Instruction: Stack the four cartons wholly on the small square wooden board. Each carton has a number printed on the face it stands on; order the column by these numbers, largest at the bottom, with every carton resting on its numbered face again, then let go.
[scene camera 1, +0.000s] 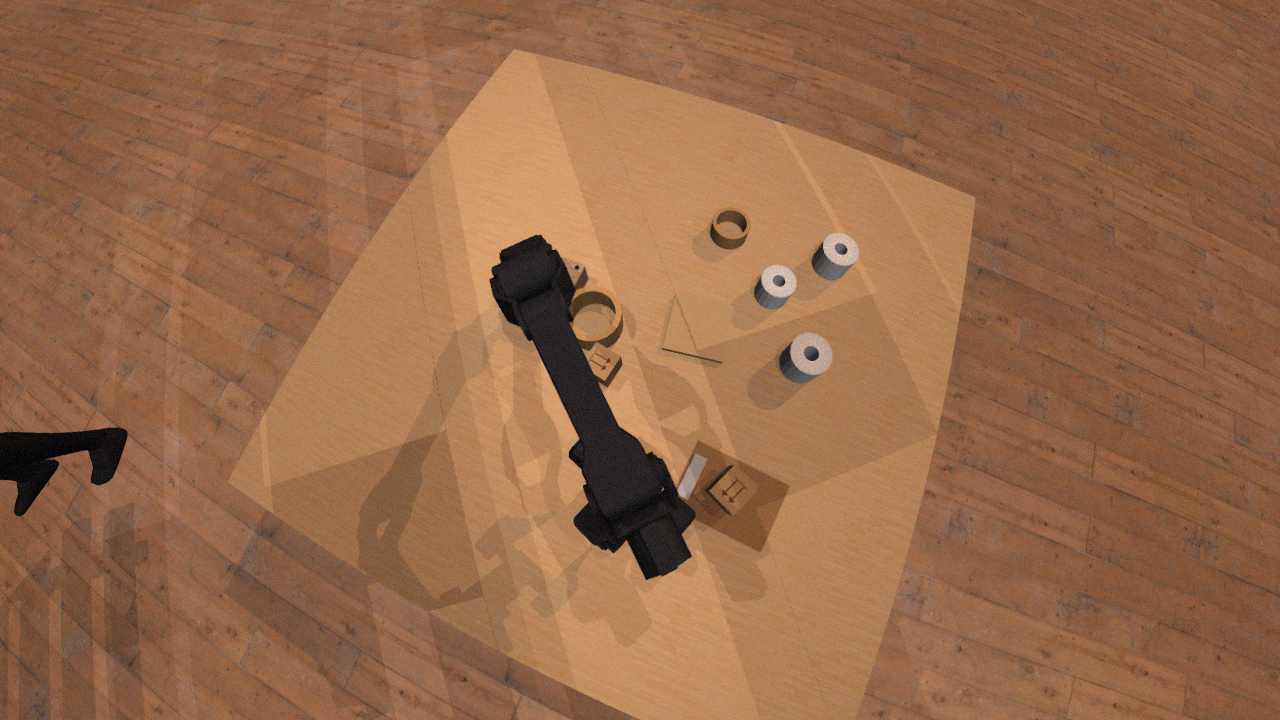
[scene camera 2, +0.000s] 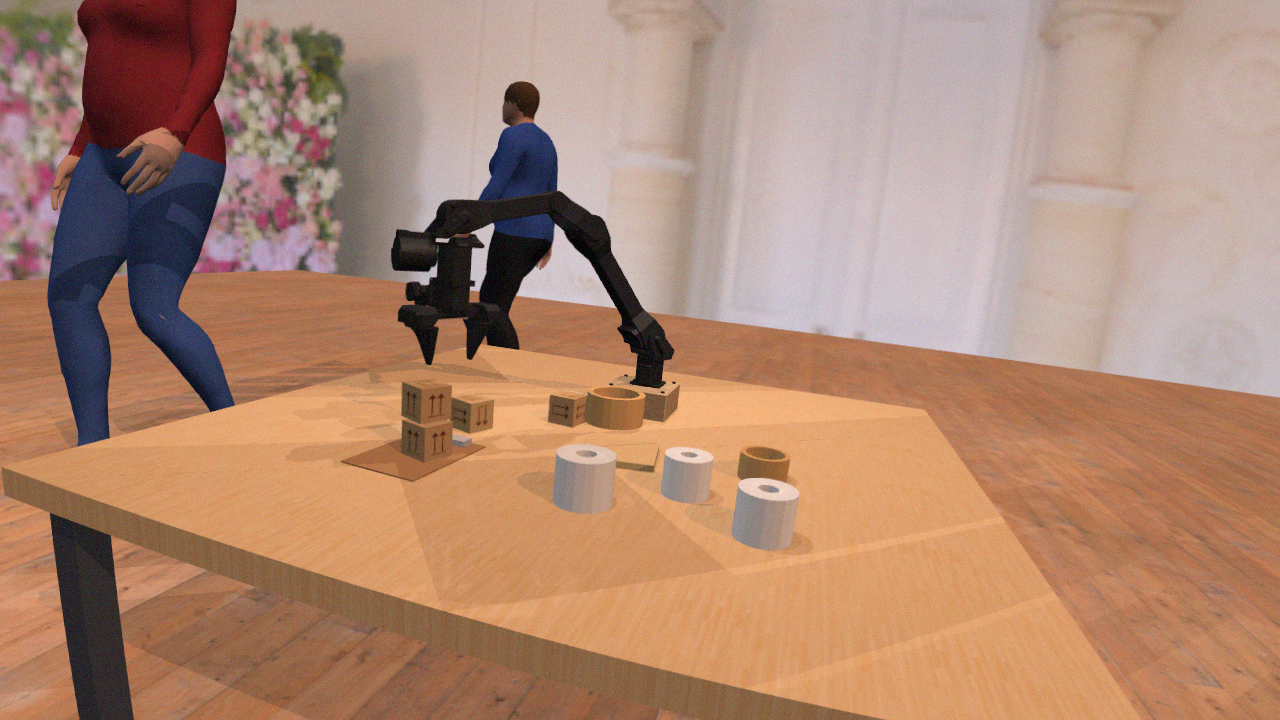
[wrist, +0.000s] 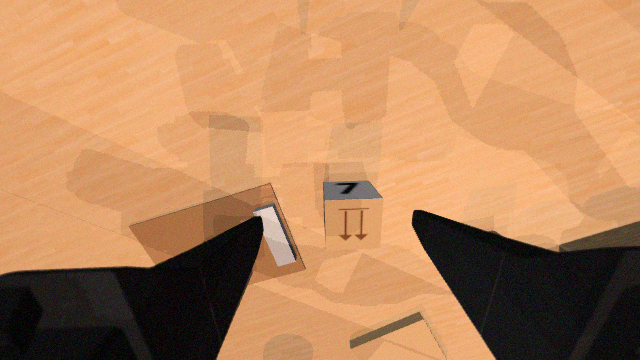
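Seen in the pictures: gripper, fingertip midpoint: (scene camera 2: 449, 361) (wrist: 337, 220); arm's base at its link origin: (scene camera 2: 648, 383).
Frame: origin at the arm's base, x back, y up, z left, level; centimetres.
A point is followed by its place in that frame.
The square wooden board (scene camera 1: 699, 331) {y -4.5, x -33.3, z 3.7 cm} (scene camera 2: 634, 455) {y -4.5, x -34.6, z 7.5 cm} (wrist: 406, 341) {y -4.5, x -31.3, z 1.3 cm} lies flat and bare, close to the table's colour. Two cartons, an upper one (scene camera 1: 733, 489) {y 5.3, x -48.3, z -22.5 cm} (scene camera 2: 426, 401) {y 3.3, x -51.1, z -20.9 cm} on a lower one (scene camera 2: 426, 440) {y -2.0, x -52.7, z -19.6 cm}, stand on a brown sheet. A third carton (scene camera 2: 472, 412) {y -1.9, x -35.8, z -21.6 cm} (wrist: 353, 222) {y -0.3, x -32.7, z -23.8 cm} stands beside that sheet; its grey face with a digit like a 7 points sideways. The arm hides it in scene camera 1. The fourth carton (scene camera 1: 605, 363) {y -0.3, x -20.0, z -10.6 cm} (scene camera 2: 566, 409) {y -2.5, x -21.8, z -9.8 cm} stands by a large ring. My gripper (scene camera 2: 450, 360) {y 5.7, x -33.5, z -28.0 cm} (wrist: 337, 220) {y 5.7, x -33.5, z -28.0 cm} is open and empty, pointing down high above the third carton. Numbers under the stacked cartons are hidden.
The brown sheet (scene camera 1: 761, 530) {y -5.5, x -57.6, z -26.5 cm} (scene camera 2: 384, 461) {y -5.5, x -55.7, z -24.8 cm} (wrist: 235, 201) {y -5.5, x -45.1, z -28.4 cm} also bears a grey bar (scene camera 1: 691, 476) {y -4.5, x -42.2, z -22.6 cm} (scene camera 2: 461, 441) {y -4.5, x -43.7, z -19.0 cm} (wrist: 278, 237) {y -4.5, x -41.9, z -22.5 cm}. The large ring (scene camera 1: 618, 315) {y 0.2, x -18.4, z -1.3 cm} (scene camera 2: 615, 412) {y -2.3, x -18.9, z -1.0 cm} is near the arm's base. Three white rolls (scene camera 2: 584, 483) {y -1.5, x -57.8, z 7.2 cm} (scene camera 2: 687, 479) {y -2.2, x -47.4, z 18.6 cm} (scene camera 2: 765, 519) {y -1.7, x -57.4, z 30.3 cm} and a smaller ring (scene camera 2: 763, 467) {y -2.6, x -34.9, z 28.1 cm} stand beyond the board.
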